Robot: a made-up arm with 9 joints. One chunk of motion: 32 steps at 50 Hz.
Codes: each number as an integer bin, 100 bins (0 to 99) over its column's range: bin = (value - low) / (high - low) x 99, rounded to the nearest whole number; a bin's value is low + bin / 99 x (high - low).
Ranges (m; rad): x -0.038..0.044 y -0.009..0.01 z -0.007..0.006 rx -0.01..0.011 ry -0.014..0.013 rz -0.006..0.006
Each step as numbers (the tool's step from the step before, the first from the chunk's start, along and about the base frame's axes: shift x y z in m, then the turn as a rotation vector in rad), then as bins.
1 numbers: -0.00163 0.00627 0.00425 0.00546 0.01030 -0.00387
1 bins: 44 80 86 73 89 18
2 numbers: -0.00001 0.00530 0.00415 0.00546 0.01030 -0.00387
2 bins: 46 75 85 73 89 18
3 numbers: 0.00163 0.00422 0.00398 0.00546 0.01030 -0.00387
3 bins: 48 69 84 73 89 18
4 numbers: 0.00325 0.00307 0.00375 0.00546 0.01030 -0.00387
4 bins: 50 63 82 73 89 18
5 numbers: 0.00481 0.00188 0.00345 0.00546 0.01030 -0.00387
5 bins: 52 57 80 73 89 18
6 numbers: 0.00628 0.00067 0.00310 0.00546 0.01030 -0.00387
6 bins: 53 50 77 73 89 18
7 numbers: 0.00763 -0.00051 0.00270 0.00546 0.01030 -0.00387
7 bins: 55 44 74 73 89 18
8 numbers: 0.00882 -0.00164 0.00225 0.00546 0.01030 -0.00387
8 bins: 57 38 70 73 89 18
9 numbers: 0.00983 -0.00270 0.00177 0.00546 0.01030 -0.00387
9 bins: 58 33 67 73 89 18
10 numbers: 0.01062 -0.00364 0.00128 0.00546 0.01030 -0.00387
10 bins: 59 28 63 73 89 18
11 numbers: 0.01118 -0.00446 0.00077 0.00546 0.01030 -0.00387
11 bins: 59 24 59 73 89 18
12 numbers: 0.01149 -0.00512 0.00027 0.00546 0.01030 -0.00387
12 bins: 60 20 55 73 89 18
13 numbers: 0.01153 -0.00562 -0.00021 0.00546 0.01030 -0.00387
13 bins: 60 18 52 73 89 18
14 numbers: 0.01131 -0.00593 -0.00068 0.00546 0.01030 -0.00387
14 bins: 60 16 48 73 89 18
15 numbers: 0.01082 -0.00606 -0.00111 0.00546 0.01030 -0.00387
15 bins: 59 15 45 73 89 18
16 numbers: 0.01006 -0.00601 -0.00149 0.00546 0.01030 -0.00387
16 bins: 58 16 42 73 89 18
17 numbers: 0.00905 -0.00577 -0.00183 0.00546 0.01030 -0.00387
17 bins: 57 17 39 73 89 18
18 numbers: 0.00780 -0.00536 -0.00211 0.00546 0.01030 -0.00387
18 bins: 55 19 37 73 89 18
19 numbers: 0.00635 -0.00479 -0.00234 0.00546 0.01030 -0.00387
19 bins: 54 22 35 73 89 18
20 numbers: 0.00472 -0.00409 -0.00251 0.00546 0.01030 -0.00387
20 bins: 52 26 34 73 89 18
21 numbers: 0.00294 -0.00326 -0.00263 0.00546 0.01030 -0.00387
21 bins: 49 30 33 73 89 18
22 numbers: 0.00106 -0.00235 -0.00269 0.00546 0.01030 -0.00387
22 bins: 47 35 33 73 89 18
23 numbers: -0.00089 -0.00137 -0.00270 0.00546 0.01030 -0.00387
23 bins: 45 40 33 73 89 18
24 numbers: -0.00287 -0.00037 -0.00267 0.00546 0.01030 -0.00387
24 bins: 42 45 33 73 89 18
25 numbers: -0.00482 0.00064 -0.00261 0.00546 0.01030 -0.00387
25 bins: 40 50 33 73 89 18
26 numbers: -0.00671 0.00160 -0.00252 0.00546 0.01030 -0.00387
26 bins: 38 55 34 73 89 18
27 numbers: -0.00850 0.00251 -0.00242 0.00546 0.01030 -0.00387
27 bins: 36 60 35 73 89 18
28 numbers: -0.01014 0.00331 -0.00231 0.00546 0.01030 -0.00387
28 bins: 34 64 36 73 89 18
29 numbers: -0.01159 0.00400 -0.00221 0.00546 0.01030 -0.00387
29 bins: 32 68 36 73 89 18
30 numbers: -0.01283 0.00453 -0.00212 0.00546 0.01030 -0.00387
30 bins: 30 70 37 73 89 18
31 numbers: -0.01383 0.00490 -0.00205 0.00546 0.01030 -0.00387
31 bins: 29 72 38 73 89 18
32 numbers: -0.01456 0.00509 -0.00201 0.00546 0.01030 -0.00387
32 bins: 28 73 38 73 89 18
